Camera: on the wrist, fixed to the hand. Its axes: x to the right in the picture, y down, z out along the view.
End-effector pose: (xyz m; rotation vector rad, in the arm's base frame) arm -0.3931 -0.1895 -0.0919 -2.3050 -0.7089 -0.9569
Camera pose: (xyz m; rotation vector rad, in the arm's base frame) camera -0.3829 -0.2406 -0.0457 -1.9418 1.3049 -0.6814
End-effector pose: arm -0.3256 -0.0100 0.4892 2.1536 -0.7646 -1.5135
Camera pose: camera -0.2716 -0.0505 0.5063 0.9418 -1.3310 -0.3148
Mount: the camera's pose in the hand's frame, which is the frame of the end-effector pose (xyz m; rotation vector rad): 0.0277 0.0304 -0.0562 -0.3445 0.4142 1.5146
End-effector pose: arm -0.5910 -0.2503 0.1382 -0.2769 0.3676 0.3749
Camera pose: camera -0.5959 -0.2331 0.0709 -0.3742 0.8942 1.8987
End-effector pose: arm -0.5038 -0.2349 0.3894 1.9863 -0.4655 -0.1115
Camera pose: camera -0.4709 -0.2091 0.4451 0.8770 -1.3998 1.0514
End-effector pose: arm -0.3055 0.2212 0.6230 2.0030 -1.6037 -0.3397
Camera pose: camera -0.2944 0.2048 0.6898 0.2263 -2.0514 0.3477
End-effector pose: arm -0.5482 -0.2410 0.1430 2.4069 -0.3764 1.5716
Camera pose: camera -0.5960 -0.2528 0.1923 -1.0635 2.0602 -1.7098
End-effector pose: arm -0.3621 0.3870 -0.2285 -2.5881 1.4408 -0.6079
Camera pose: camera -0.3956 0.3525 -0.1781 0.7405 -2.9101 0.5642
